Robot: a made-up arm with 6 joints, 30 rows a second.
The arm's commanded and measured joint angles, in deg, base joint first. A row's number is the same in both.
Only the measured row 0 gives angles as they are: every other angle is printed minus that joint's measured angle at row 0.
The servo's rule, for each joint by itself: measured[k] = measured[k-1] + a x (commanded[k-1-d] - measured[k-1]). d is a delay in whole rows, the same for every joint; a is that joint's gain. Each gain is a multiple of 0.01, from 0.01 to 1. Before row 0 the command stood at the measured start. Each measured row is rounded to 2 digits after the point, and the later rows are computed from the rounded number. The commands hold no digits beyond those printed.
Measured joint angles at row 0:
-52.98 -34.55 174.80 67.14 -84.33 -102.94
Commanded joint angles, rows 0 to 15:
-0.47 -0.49 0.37 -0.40 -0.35 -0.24
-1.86 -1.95 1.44 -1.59 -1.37 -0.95
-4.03 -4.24 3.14 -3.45 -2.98 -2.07
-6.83 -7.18 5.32 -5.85 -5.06 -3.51
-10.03 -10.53 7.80 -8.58 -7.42 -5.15
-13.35 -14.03 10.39 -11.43 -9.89 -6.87
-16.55 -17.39 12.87 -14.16 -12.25 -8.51
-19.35 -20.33 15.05 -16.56 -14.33 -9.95
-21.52 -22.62 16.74 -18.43 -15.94 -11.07
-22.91 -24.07 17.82 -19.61 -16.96 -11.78
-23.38 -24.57 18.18 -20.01 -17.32 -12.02
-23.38 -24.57 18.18 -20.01 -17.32 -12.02
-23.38 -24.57 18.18 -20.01 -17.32 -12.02
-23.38 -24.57 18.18 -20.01 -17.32 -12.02
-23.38 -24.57 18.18 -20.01 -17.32 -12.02
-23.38 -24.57 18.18 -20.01 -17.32 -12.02
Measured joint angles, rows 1 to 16:
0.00 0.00 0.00 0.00 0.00 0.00
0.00 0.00 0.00 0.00 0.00 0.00
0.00 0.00 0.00 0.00 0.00 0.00
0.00 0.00 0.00 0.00 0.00 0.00
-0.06 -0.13 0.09 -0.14 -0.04 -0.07
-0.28 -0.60 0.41 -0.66 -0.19 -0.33
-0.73 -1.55 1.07 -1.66 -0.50 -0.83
-1.46 -3.01 2.09 -3.17 -1.00 -1.61
-2.49 -4.97 3.46 -5.12 -1.71 -2.64
-3.79 -7.33 5.12 -7.39 -2.61 -3.87
-5.32 -9.95 6.98 -9.83 -3.67 -5.22
-7.00 -12.65 8.92 -12.25 -4.84 -6.59
-8.74 -15.24 10.80 -14.47 -6.06 -7.89
-10.44 -17.54 12.48 -16.32 -7.26 -9.02
-11.99 -19.37 13.85 -17.65 -8.37 -9.89
-13.36 -20.72 14.89 -18.50 -9.35 -10.51
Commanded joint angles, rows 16 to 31:
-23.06 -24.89 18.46 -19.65 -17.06 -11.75
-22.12 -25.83 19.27 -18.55 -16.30 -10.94
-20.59 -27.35 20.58 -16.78 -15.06 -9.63
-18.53 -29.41 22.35 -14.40 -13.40 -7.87
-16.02 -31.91 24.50 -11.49 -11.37 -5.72
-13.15 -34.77 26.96 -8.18 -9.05 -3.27
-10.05 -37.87 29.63 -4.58 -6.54 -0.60
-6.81 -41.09 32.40 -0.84 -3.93 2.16
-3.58 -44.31 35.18 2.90 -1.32 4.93
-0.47 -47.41 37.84 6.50 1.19 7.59
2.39 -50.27 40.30 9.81 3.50 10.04
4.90 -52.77 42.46 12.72 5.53 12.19
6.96 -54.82 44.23 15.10 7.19 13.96
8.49 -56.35 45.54 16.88 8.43 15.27
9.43 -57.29 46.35 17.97 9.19 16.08
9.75 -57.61 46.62 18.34 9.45 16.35
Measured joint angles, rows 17 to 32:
-14.56 -21.72 15.68 -19.04 -10.23 -10.95
-15.62 -22.46 16.28 -19.39 -11.01 -11.26
-16.55 -23.01 16.74 -19.61 -11.70 -11.48
-17.37 -23.42 17.09 -19.75 -12.32 -11.64
-18.05 -23.80 17.42 -19.71 -12.84 -11.67
-18.54 -24.33 17.86 -19.29 -13.22 -11.46
-18.79 -25.12 18.51 -18.39 -13.42 -10.93
-18.76 -26.24 19.43 -16.95 -13.42 -10.04
-18.43 -27.71 20.65 -14.98 -13.19 -8.79
-17.80 -29.55 22.16 -12.53 -12.73 -7.19
-16.87 -31.71 23.95 -9.67 -12.05 -5.28
-15.66 -34.15 25.98 -6.49 -11.16 -3.12
-14.21 -36.79 28.19 -3.11 -10.08 -0.79
-12.56 -39.55 30.51 0.35 -8.84 1.64
-10.77 -42.34 32.86 3.76 -7.48 4.08
-8.89 -45.05 35.16 6.99 -6.05 6.43

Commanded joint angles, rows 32 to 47:
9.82 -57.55 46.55 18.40 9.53 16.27
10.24 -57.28 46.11 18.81 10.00 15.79
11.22 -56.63 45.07 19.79 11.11 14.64
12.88 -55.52 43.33 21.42 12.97 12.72
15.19 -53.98 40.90 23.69 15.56 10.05
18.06 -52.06 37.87 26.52 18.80 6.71
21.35 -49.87 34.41 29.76 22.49 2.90
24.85 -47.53 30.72 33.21 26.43 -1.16
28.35 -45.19 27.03 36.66 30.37 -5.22
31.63 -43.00 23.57 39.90 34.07 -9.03
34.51 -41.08 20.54 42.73 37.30 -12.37
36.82 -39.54 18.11 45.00 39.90 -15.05
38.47 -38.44 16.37 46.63 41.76 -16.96
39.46 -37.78 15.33 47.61 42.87 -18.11
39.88 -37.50 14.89 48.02 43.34 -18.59
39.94 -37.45 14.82 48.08 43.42 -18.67
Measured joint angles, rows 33 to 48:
-6.99 -47.59 37.34 9.91 -4.59 8.61
-5.13 -49.87 39.31 12.42 -3.16 10.54
-3.38 -51.80 41.00 14.42 -1.80 12.15
-1.80 -53.31 42.35 15.83 -0.56 13.37
-0.41 -54.41 43.36 16.76 0.55 14.21
0.87 -55.16 44.02 17.50 1.59 14.67
2.11 -55.54 44.27 18.32 2.64 14.66
3.40 -55.53 44.04 19.44 3.78 14.10
4.81 -55.13 43.29 20.97 5.08 12.93
6.40 -54.33 41.99 22.97 6.59 11.13
8.19 -53.17 40.17 25.41 8.34 8.74
10.19 -51.70 37.90 28.22 10.33 5.87
12.37 -50.01 35.29 31.26 12.53 2.65
14.68 -48.19 32.48 34.37 14.90 -0.74
17.06 -46.34 29.61 37.38 17.36 -4.11
19.43 -44.57 26.85 40.12 19.84 -7.28

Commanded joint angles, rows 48 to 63:
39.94 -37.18 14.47 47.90 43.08 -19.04
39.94 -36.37 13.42 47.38 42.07 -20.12
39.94 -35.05 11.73 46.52 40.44 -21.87
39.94 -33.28 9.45 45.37 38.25 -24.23
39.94 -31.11 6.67 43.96 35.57 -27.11
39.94 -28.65 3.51 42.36 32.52 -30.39
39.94 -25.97 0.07 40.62 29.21 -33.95
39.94 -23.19 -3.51 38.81 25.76 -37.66
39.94 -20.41 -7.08 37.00 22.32 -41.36
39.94 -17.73 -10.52 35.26 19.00 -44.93
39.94 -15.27 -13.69 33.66 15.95 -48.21
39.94 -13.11 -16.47 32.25 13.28 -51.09
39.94 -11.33 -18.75 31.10 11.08 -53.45
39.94 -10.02 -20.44 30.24 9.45 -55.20
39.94 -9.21 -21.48 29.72 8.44 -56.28
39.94 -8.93 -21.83 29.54 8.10 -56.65
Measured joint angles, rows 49 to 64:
21.71 -42.98 24.33 42.46 22.25 -10.09
23.84 -41.63 22.17 44.31 24.52 -12.42
25.76 -40.56 20.42 45.65 26.59 -14.21
27.46 -39.75 19.08 46.52 28.44 -15.50
28.96 -39.08 17.97 47.02 30.05 -16.53
30.28 -38.38 16.88 47.15 31.37 -17.57
31.44 -37.51 15.64 46.92 32.37 -18.82
32.46 -36.41 14.15 46.36 33.02 -20.39
33.36 -35.03 12.35 45.50 33.30 -22.34
34.15 -33.37 10.23 44.37 33.21 -24.67
34.84 -31.45 7.79 43.02 32.77 -27.36
35.45 -29.30 5.08 41.50 32.00 -30.35
35.99 -26.99 2.16 39.88 30.94 -33.54
36.46 -24.58 -0.88 38.22 29.63 -36.84
36.88 -22.16 -3.95 36.58 28.13 -40.14
37.25 -19.81 -6.95 35.02 26.50 -43.32

